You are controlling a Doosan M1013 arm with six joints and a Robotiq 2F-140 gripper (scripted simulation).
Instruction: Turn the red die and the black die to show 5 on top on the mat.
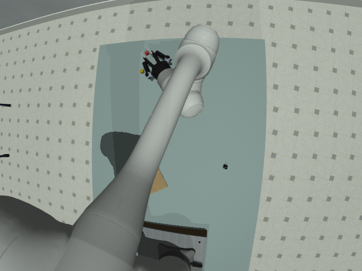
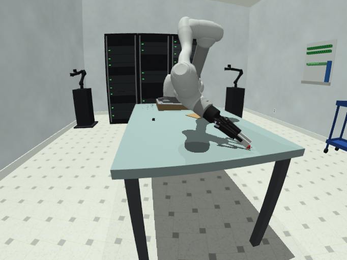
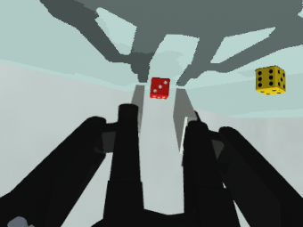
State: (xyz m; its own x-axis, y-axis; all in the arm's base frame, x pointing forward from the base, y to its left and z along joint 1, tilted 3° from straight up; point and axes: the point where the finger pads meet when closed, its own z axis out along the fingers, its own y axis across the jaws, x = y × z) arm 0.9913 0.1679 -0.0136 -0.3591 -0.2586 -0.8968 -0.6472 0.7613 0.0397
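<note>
Right now the red die is 30 mm below my hand, 20 mm to the left of it and 20 mm ahead of it. Also, from my hand: black die (510 mm behind, 370 mm to the right, 30 mm below); then tan mat (590 mm behind, 30 mm below, 10 mm to the right); then yellow die (70 mm behind, 30 mm to the left, 30 mm below).
</note>
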